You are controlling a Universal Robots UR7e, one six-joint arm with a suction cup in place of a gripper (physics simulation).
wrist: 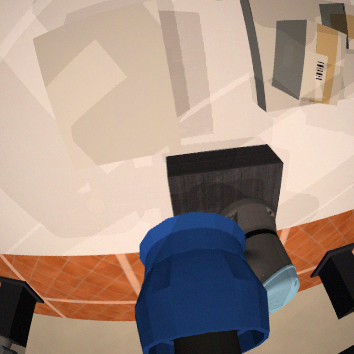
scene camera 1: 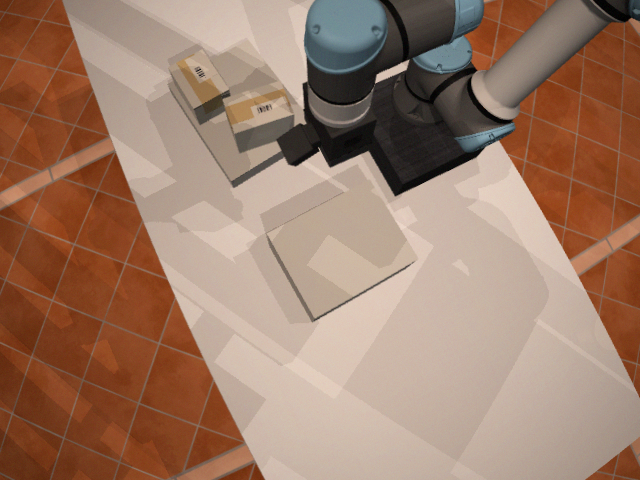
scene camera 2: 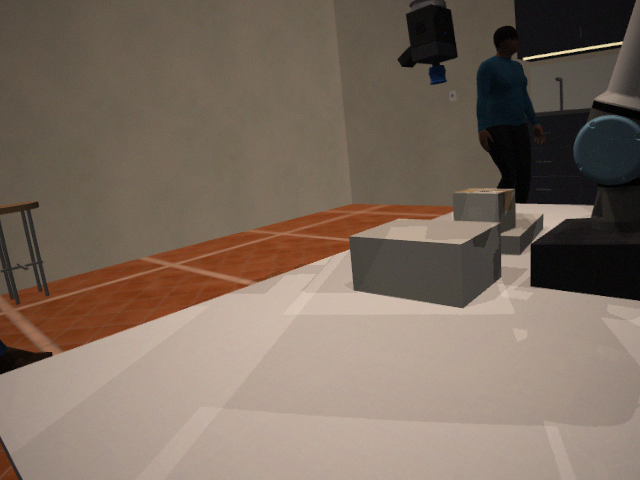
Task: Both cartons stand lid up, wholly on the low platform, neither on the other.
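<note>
Two cartons with tan tape and a barcode label face up stand on the low platform. One carton is at the platform's far left corner in scene camera 1 and is cut off in the wrist view. The other carton stands close beside it; neither rests on the other. Whether they touch is unclear. My suction gripper, a blue cup, hangs high in the air with nothing on it. In scene camera 1 the cup is hidden under the wrist.
A taller plain block stands on the table nearer scene camera 2. The black robot base is beside both. A person stands beyond the table. A stool is at left.
</note>
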